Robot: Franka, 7 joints.
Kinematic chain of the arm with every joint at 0, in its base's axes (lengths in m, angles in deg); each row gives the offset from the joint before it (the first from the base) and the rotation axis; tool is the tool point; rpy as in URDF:
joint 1: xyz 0 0 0.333 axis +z
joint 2: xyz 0 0 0 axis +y
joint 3: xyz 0 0 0.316 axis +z
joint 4: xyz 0.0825 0 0 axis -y
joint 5: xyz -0.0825 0 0.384 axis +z
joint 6: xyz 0 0 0 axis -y
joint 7: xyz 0.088 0 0 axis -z
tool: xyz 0 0 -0.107 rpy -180 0 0
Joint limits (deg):
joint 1: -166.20..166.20
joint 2: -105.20..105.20
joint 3: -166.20..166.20
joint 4: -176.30..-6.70
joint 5: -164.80..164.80
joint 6: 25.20..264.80
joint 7: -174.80..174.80
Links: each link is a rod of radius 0.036 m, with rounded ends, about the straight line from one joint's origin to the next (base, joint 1, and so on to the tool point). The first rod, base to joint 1, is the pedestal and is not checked.
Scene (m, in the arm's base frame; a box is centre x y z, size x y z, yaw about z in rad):
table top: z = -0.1
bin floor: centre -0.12 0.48 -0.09 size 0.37 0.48 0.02 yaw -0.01
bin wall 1: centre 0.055 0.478 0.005 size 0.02 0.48 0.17 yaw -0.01
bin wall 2: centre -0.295 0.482 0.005 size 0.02 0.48 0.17 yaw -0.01
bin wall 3: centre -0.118 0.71 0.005 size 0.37 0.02 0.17 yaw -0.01
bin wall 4: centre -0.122 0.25 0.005 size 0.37 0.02 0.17 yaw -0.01
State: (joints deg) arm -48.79 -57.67 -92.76 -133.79 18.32 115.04 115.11
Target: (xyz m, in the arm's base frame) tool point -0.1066 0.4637 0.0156
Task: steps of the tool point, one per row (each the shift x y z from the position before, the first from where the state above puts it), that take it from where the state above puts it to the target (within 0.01 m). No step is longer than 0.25 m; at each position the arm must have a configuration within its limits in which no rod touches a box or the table.
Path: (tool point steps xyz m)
1: -0.0855 0.1410 -0.0733
2: -0.0271 0.1827 -0.0488
3: 0.0478 0.1925 -0.0191
4: 0.1226 0.1643 0.0122
5: 0.1792 0.1013 0.0410
6: 0.0009 0.0124 -0.0670
7: 0.0002 0.0005 -0.0730
8: -0.0010 -0.0129 -0.0768

